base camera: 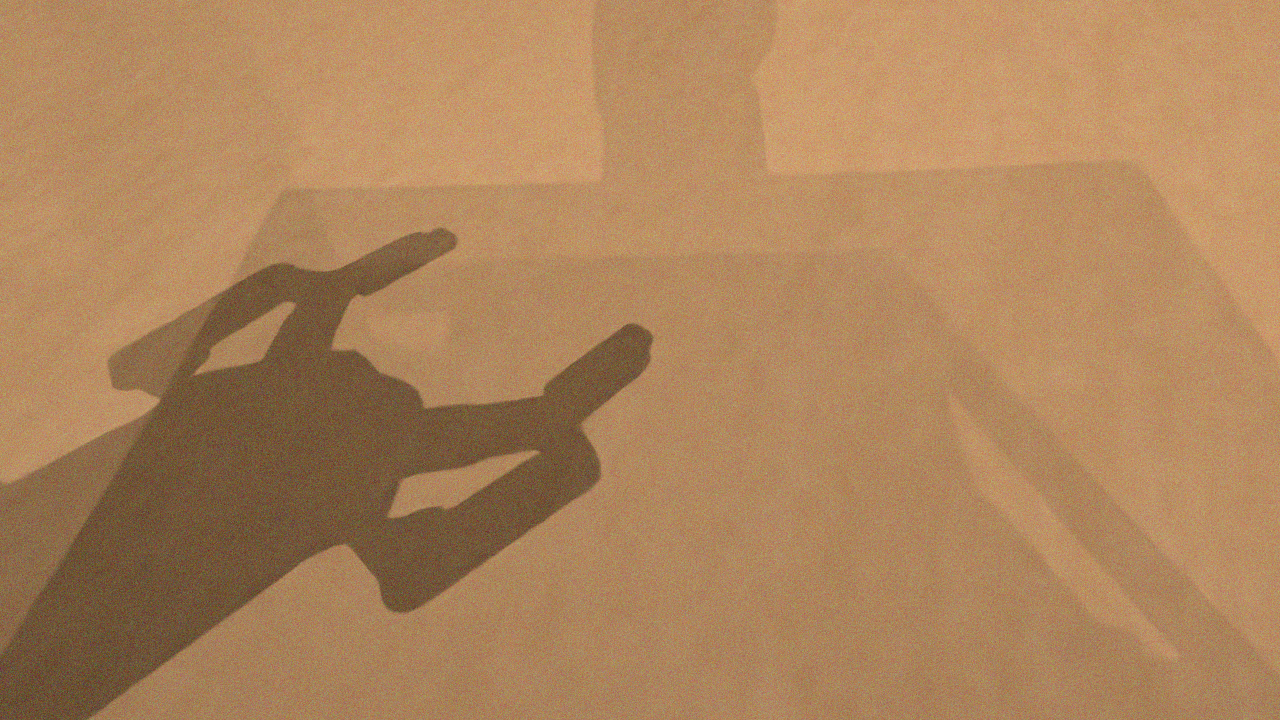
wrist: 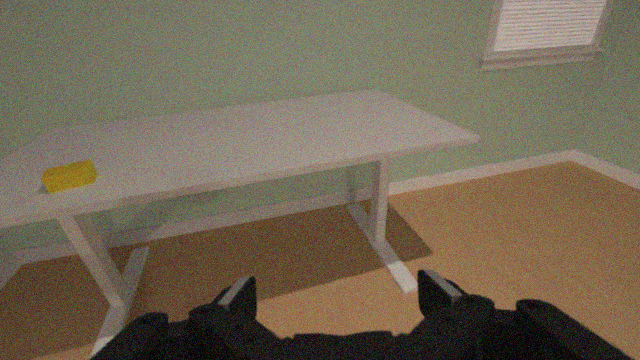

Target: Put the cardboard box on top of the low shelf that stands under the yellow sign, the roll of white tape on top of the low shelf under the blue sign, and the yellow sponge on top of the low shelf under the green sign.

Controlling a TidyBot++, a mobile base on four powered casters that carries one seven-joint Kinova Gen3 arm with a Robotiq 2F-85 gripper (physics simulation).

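Places are measured from the arm's base along level axes (x ahead, y left, z up), in metres.
Pixels of known places: gripper, fingertip midpoint: [wrist: 336,291].
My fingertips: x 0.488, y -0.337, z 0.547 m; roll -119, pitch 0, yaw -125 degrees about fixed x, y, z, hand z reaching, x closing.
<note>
For each thing: its middle in the pictures, then the offset to it from my fingertips. "spot": a spot on its surface instead. Level surfaces: height alone.
- yellow sponge at the middle of its body: [wrist: 70,175] dy +0.241, dx +0.847, dz -0.201 m
- white table at its surface level: dz -0.223 m
- left leg at a spot on its surface: [wrist: 92,257] spot: dy +0.355, dx +1.106, dz -0.630 m
- wooden floor at its surface level: dz -0.943 m
The yellow sponge [wrist: 69,176] lies on the white table at the left of the wrist view, near the table's front edge. My gripper [wrist: 336,291] is open and empty at the bottom of the wrist view, apart from the sponge and the table. In the base camera view the gripper's shadow falls on the floor with its fingers spread; the gripper itself does not show there. The cardboard box, the white tape, the low shelves and the coloured signs do not show in either view.
The white table [wrist: 280,125] stands along the green wall [wrist: 225,45]. Its right leg [wrist: 380,200] and left leg [wrist: 92,257] have long feet on the wooden floor [wrist: 525,250] [base camera: 895,573]. A window [wrist: 550,25] with a blind is at the upper right.
</note>
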